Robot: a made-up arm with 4 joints.
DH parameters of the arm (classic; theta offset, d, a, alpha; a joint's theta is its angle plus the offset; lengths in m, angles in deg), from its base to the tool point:
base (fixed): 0 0.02 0.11 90
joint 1: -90 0.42 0.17 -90
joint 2: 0 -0.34 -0.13 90
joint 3: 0 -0.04 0.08 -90
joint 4: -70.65 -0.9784 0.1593 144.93
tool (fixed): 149.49 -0.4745 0 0
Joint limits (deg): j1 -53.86..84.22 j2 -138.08..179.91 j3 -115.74..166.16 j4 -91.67..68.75
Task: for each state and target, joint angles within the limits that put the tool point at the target. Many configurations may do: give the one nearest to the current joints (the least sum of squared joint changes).
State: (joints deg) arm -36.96 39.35 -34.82 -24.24
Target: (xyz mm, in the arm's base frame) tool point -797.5 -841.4 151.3
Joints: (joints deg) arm -6.14 35.26 -48.77 -46.65
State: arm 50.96 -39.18 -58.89 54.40
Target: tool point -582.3 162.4 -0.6
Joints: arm 32.17 -25.84 -90.62 65.44
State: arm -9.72 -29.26 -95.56 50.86
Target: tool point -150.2 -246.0 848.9
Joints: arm -30.34 0.97 -95.33 38.64
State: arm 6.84 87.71 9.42 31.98
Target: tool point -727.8 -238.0 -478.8
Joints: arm 27.78 86.97 -7.26 27.25
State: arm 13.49 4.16 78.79 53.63
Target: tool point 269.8 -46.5 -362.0
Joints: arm 6.23 23.80 104.97 52.66
